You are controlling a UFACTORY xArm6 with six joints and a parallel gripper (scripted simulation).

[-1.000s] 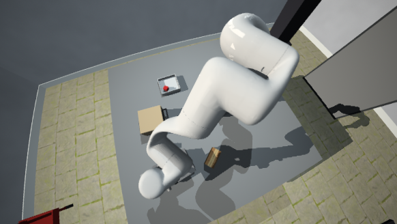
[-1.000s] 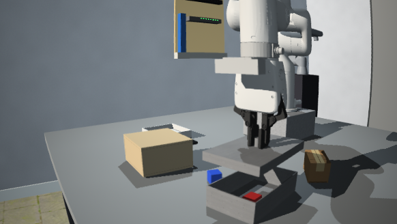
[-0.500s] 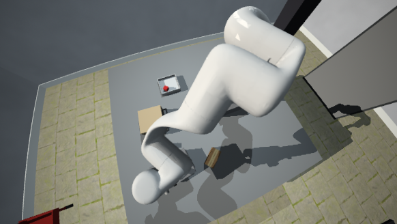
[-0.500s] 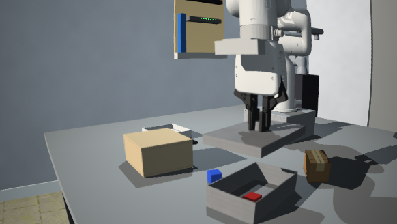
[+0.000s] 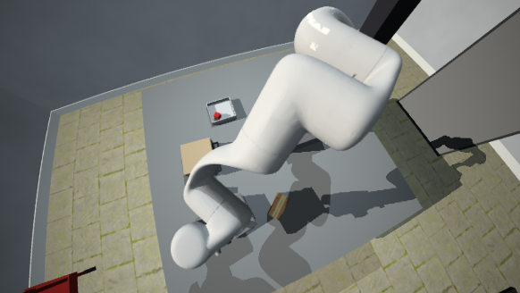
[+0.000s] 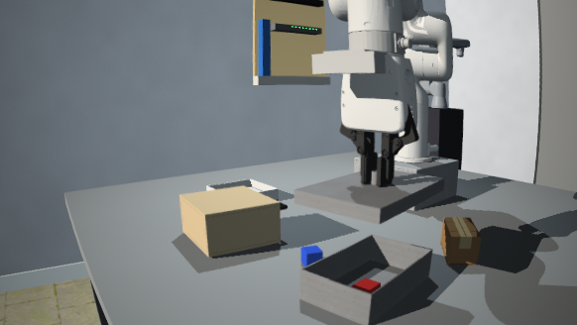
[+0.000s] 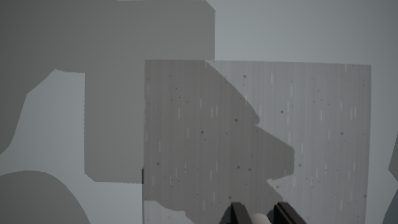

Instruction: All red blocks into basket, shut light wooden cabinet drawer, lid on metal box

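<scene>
Now: the green block 230 mm behind my hand, 170 mm below it and 40 mm to the right of it. The rest, counted from my hand: blue block 170 mm below, 130 mm to the right, 30 mm ahead; knobbed lid 30 mm below; cardboard box 220 mm behind, 150 mm below, 20 mm to the right.
</scene>
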